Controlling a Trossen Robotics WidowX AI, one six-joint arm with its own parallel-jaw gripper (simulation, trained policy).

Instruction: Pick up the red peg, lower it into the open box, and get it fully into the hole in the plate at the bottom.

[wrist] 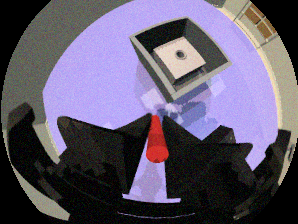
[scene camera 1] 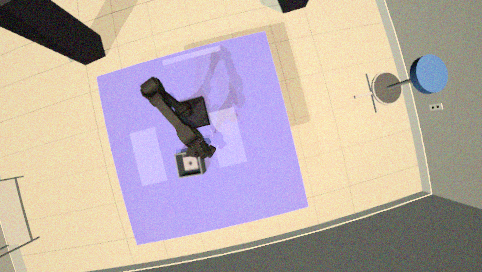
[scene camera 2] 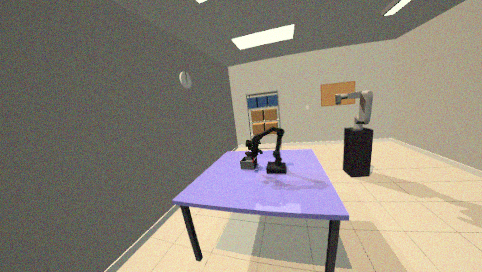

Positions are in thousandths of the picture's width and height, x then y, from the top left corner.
Labels:
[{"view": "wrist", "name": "my gripper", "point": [529, 529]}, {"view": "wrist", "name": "dark box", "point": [485, 185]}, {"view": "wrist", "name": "red peg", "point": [525, 676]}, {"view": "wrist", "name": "pale plate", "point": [596, 266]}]

